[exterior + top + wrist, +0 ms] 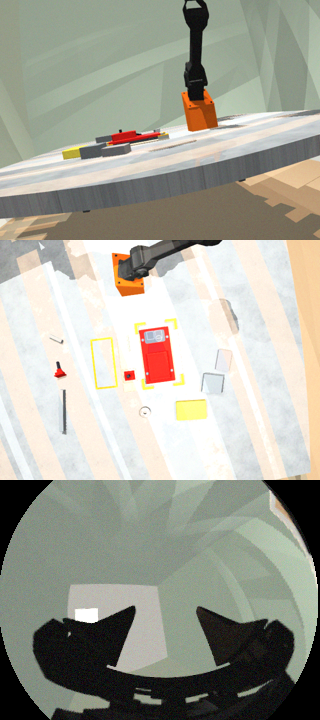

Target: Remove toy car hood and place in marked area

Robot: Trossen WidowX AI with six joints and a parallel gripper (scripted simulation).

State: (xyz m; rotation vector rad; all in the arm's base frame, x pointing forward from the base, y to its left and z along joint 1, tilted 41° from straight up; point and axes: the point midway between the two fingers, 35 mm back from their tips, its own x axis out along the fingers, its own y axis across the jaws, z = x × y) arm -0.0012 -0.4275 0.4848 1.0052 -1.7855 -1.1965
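Right now my gripper tip is 77 cm above the hood, 42 cm short of it and 14 cm to the right of it.
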